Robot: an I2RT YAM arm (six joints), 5 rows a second.
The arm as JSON. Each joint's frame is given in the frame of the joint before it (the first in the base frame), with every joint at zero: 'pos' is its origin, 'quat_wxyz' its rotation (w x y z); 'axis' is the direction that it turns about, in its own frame. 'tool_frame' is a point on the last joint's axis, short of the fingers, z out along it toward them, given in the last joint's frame.
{
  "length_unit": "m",
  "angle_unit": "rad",
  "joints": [
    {
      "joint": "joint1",
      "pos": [
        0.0,
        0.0,
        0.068
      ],
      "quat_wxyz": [
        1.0,
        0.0,
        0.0,
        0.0
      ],
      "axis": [
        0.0,
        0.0,
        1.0
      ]
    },
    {
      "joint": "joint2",
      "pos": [
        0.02,
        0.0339,
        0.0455
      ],
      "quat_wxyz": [
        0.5,
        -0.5,
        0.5,
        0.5
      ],
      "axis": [
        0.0,
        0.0,
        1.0
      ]
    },
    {
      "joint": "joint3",
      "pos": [
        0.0,
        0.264,
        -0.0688
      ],
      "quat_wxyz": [
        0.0,
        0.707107,
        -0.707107,
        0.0
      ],
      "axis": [
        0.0,
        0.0,
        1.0
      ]
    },
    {
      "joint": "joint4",
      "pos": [
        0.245,
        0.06,
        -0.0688
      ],
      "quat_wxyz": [
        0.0,
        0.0,
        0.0,
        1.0
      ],
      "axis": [
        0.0,
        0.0,
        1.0
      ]
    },
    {
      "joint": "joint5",
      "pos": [
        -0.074,
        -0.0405,
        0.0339
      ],
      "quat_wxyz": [
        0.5,
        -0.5,
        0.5,
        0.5
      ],
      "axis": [
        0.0,
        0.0,
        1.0
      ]
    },
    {
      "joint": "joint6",
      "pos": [
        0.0,
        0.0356,
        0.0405
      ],
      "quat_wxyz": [
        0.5,
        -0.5,
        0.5,
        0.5
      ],
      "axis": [
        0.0,
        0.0,
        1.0
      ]
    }
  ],
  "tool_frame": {
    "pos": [
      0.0,
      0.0,
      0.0
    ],
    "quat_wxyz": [
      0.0,
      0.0,
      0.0,
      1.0
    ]
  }
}
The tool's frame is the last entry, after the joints.
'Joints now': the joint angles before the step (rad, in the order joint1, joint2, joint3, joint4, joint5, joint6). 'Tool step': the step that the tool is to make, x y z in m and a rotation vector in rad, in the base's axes. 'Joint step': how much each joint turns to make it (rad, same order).
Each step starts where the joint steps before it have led.
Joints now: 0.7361 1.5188 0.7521 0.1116 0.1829 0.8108
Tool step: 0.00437 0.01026 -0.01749 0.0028 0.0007 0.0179
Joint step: 0.0140 0.0809 -0.0031 0.0854 -0.0046 -0.0003
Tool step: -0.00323 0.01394 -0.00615 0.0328 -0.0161 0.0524
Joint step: 0.0356 0.0420 0.0000 0.0763 -0.0209 0.0000
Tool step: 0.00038 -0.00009 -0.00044 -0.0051 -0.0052 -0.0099
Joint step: 0.0003 0.0023 0.0001 0.0023 0.0126 0.0000
